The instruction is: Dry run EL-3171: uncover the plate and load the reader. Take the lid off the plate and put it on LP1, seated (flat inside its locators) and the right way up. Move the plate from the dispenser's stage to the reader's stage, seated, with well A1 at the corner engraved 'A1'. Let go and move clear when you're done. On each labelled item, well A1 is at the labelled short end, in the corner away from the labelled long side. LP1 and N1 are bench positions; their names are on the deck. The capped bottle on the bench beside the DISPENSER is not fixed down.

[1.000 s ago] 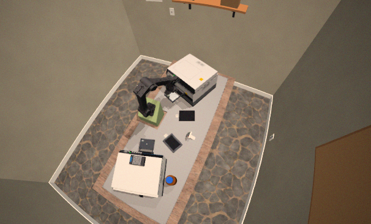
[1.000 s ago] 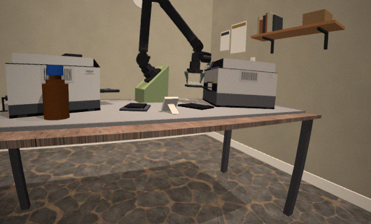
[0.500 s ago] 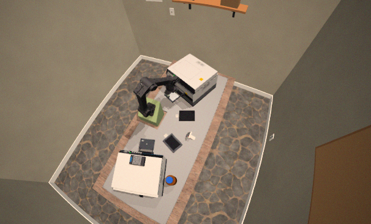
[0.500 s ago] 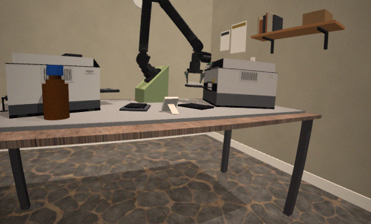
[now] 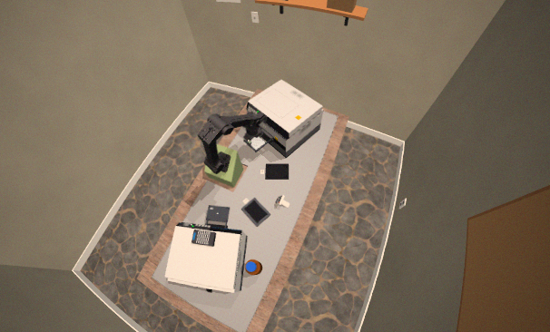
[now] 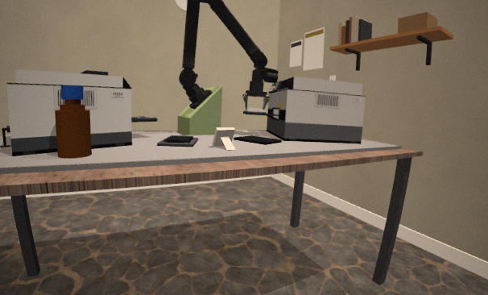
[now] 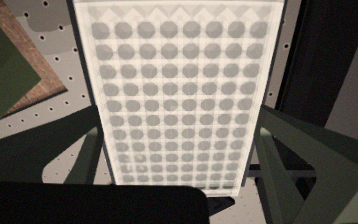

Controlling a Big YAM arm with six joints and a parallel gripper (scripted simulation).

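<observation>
The lidded white well plate is right at my hand. From my hand the other things lie so: black pad 220 mm ahead, 120 mm below, 100 mm to the right; dark lid 420 mm to the right, 220 mm ahead, 110 mm below; grey pad 420 mm to the right, 220 mm ahead, 120 mm below.
</observation>
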